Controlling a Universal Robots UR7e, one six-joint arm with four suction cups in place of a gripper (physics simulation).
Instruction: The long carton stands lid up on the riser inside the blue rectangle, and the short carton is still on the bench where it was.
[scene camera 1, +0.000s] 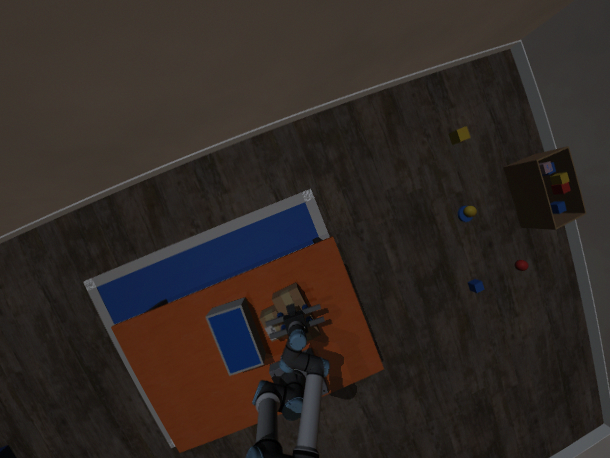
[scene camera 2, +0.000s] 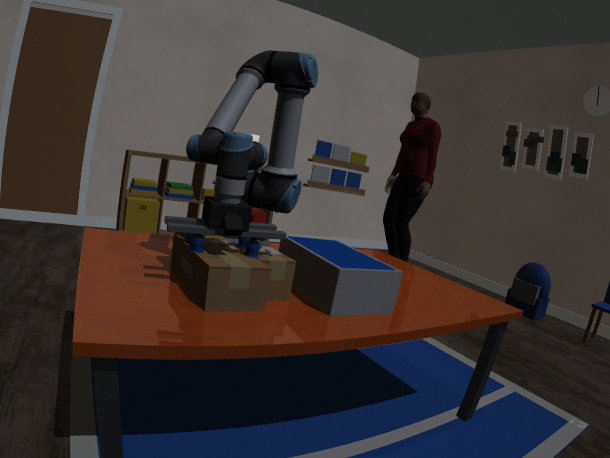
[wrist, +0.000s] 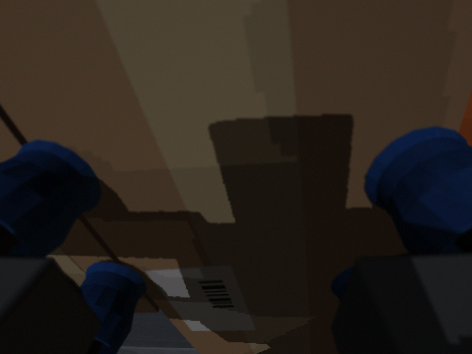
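Pixels of known places: hand, its tool point: (scene camera 2: 221, 249) (wrist: 231, 239); arm's base, origin of its link: (scene camera 1: 292, 381).
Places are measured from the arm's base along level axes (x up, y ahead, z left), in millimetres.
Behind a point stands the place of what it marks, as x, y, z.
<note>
The long carton (scene camera 1: 288, 295) @(31, 502, -163) (scene camera 2: 221, 285) @(-11, 523, -189) (wrist: 190, 95) @(32, 440, -148) stands lid up on the orange bench (scene camera 1: 171, 384) @(-73, 201, 697) (scene camera 2: 147, 305) @(-73, 510, -352). The short carton (scene camera 1: 268, 315) @(32, 438, -24) (scene camera 2: 280, 275) @(-6, 443, -12) stands tight against it, on the side towards the riser. My suction gripper (scene camera 1: 294, 315) @(32, 374, -151) (scene camera 2: 223, 243) @(32, 374, -151) (wrist: 236, 213) @(32, 374, -151) sits low on the long carton's taped lid with its blue cups touching the lid. The carton still rests on the bench. The grey riser (scene camera 2: 364, 295) @(-19, 553, 173) with the blue rectangle (scene camera 1: 233, 340) @(47, 381, 196) (scene camera 2: 339, 253) @(47, 389, 185) on top stands just beside the cartons, with nothing on it.
A person (scene camera 2: 416, 172) stands behind the bench near the wall. A shelf unit (scene camera 2: 129, 187) stands at the back left. A blue rug (scene camera 1: 206, 261) lies under the bench. Small toys and a wooden crate (scene camera 1: 527, 197) are on the floor far to the right.
</note>
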